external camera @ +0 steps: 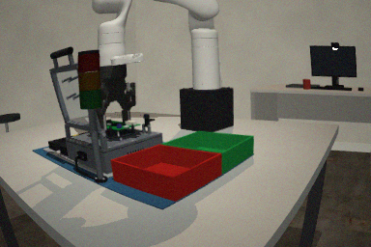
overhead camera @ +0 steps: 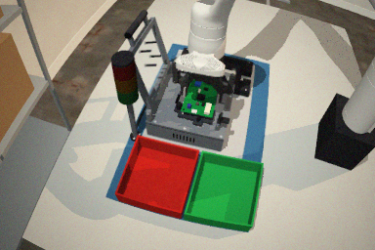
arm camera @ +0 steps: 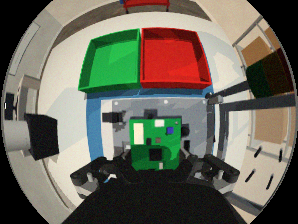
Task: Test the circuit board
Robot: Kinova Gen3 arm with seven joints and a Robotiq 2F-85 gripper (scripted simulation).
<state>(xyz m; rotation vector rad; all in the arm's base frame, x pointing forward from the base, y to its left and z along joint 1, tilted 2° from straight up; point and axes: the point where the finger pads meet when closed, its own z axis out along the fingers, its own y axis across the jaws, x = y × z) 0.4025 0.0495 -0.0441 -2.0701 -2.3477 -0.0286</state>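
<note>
My gripper is now right at the green circuit board. Round my hand: tester lid (12 cm ahead, 10 cm above, 1 cm to the left); green bin (19 cm to the left, 13 cm behind, 7 cm below); red bin (20 cm to the left, 7 cm below, 2 cm ahead).
</note>
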